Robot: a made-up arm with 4 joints.
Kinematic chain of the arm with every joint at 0, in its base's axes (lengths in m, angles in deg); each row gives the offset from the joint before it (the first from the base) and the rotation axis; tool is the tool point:
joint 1: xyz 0 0 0.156 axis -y
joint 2: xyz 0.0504 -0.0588 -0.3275 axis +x
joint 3: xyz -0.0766 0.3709 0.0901 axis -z
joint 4: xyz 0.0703 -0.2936 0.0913 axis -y
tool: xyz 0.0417 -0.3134 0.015
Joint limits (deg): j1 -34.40..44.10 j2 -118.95..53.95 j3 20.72..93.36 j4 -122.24..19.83
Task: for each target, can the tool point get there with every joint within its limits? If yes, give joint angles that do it. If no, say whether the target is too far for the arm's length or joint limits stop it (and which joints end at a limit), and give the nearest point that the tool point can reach.
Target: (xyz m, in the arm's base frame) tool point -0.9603 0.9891 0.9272
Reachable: no: too far | nearest point -0.6311 0.2867 0.3596 | short by 0.961 m
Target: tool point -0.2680 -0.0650 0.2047
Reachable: yes | joints -22.43 -45.85 33.56 -16.67
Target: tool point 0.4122 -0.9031 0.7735
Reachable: no: joint limits stop it (at a limit: joint 1, joint 3, joint 4) | nearest point -0.1640 -0.2533 0.1701 | short by 1.057 m
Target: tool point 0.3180 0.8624 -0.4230
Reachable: no: joint limits stop it (at a limit: joint 1, joint 2, joint 4) | nearest point 0.0276 0.2328 -0.1423 | short by 0.748 m
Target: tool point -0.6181 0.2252 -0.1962
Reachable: yes | joints 0.24 -49.28 84.40 6.18
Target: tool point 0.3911 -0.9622 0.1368
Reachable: no: joint limits stop it (at a limit: joint 1, joint 3) | nearest point 0.1162 -0.3715 -0.1675 | short by 0.719 m
